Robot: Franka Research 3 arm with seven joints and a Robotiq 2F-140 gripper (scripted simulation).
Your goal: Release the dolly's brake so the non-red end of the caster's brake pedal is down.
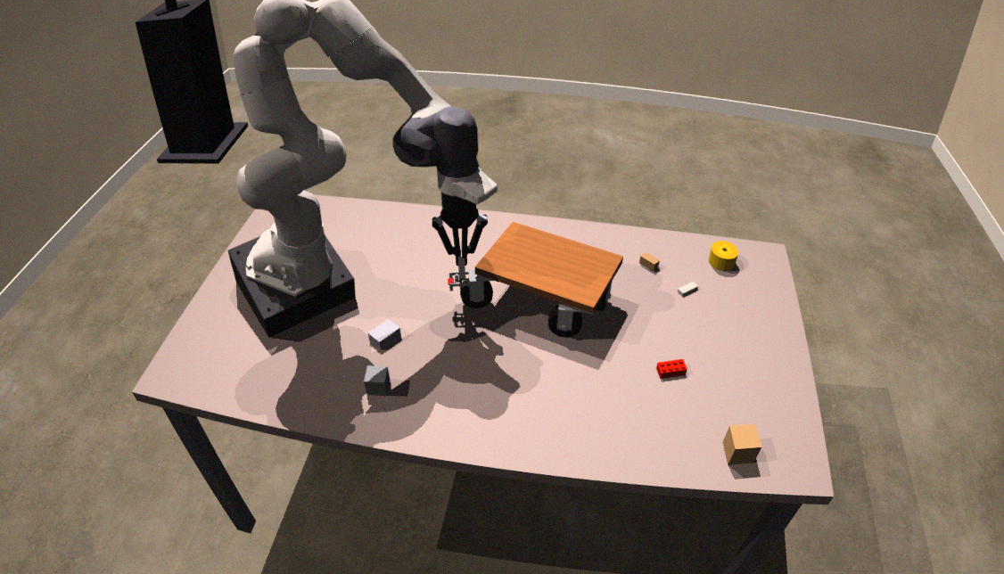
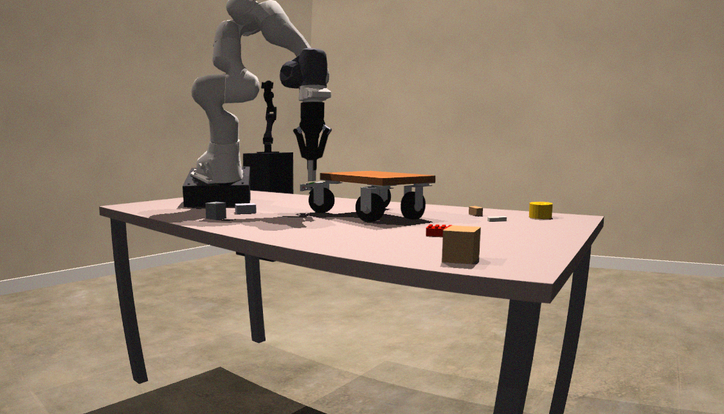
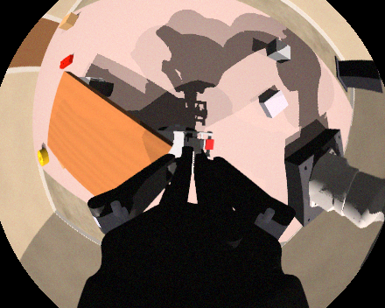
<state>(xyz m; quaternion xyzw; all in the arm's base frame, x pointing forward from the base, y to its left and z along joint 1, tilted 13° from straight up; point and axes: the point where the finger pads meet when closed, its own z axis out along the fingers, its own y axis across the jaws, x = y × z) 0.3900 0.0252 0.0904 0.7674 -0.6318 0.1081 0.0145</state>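
The brake pedal lies 1 cm behind my hand and 5 cm below it. Also, from my hand: red brick 50 cm ahead, 18 cm to the right, 12 cm below; small brown block 47 cm ahead, 20 cm to the left, 12 cm below; grey block 15 cm behind, 29 cm to the right, 11 cm below.
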